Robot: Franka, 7 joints.
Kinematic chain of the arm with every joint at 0, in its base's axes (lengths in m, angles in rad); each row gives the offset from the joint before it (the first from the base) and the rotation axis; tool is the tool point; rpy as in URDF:
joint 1: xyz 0 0 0.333 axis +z
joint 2: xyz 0 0 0 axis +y
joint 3: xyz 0 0 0.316 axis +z
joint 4: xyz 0.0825 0 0 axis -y
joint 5: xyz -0.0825 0 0.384 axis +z
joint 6: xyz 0 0 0 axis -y
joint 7: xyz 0.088 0 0 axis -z
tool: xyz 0 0 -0.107 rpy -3.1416 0 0
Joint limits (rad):
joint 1: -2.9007..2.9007
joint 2: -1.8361..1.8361
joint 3: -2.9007..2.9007
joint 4: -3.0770..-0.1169
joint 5: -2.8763..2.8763
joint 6: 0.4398..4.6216
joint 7: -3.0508..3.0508
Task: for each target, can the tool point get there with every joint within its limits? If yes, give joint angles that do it. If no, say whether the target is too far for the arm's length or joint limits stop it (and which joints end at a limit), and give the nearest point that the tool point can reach.
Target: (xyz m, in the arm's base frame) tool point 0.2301 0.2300 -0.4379
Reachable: no: joint limits stop it (at a limit: joint 2) | nearest point 0.2263 0.2262 -0.3595 | short by 0.079 m
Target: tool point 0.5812 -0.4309 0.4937
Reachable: yes | joints 1.9798 -1.1000 -2.2346 -0.7745 1.0192 1.2039 -1.0561
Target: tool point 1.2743 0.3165 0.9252
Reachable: no: too far | nearest point 0.7590 0.1885 0.6857 | short by 0.582 m
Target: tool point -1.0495 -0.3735 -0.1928
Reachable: no: too far | nearest point -0.7309 -0.2601 -0.0332 | short by 0.374 m
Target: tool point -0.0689 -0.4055 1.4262
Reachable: no: too far | nearest point -0.0506 -0.2978 1.1359 | short by 0.310 m
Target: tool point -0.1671 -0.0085 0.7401
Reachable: yes | joints -1.9862 -1.0989 -0.6711 -2.2151 1.2172 0.8224 -0.8666
